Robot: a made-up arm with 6 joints.
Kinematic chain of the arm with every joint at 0, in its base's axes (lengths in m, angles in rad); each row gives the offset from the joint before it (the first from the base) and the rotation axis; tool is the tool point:
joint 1: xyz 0 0 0.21 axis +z
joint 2: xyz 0 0 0 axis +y
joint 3: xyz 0 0 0.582 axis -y
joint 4: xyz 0 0 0 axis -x
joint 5: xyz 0.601 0 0 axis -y
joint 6: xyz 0 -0.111 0 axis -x
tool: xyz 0 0 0
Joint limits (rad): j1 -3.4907..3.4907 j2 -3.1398..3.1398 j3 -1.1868..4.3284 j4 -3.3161..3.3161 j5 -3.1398..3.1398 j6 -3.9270..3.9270
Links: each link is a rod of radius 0.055 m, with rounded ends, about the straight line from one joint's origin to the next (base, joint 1, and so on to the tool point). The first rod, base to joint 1, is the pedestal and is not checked.
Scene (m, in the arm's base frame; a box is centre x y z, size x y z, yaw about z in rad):
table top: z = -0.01
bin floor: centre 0.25 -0.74 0 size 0.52 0.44 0.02 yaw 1.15
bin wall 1: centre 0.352 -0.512 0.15 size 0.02 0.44 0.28 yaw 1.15
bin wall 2: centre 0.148 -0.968 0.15 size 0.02 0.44 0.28 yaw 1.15
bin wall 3: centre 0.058 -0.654 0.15 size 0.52 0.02 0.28 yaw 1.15
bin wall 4: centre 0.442 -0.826 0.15 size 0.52 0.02 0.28 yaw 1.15
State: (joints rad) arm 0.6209 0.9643 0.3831 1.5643 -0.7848 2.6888
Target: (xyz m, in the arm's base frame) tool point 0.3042 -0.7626 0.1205
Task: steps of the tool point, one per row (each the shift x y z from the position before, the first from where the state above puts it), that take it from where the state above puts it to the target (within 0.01 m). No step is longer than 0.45 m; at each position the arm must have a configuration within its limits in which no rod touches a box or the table.
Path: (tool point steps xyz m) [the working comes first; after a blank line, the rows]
Joints at the target: 1.9340 -0.8474 3.0027 1.4493 -0.7848 2.6888
Straight joint move there: clear.

1: -0.1182 0.0944 0.3834
2: -0.2255 -0.0538 0.3527
3: -0.2573 -0.2176 0.2525
4: -0.2075 -0.3444 0.1027
5: -0.0999 -0.3913 -0.0657
6: 0.0218 -0.3408 -0.2170
7: 0.1110 -0.2076 -0.3201
8: 0.1369 -0.0339 -0.3550
9: 0.0954 0.1271 -0.3175

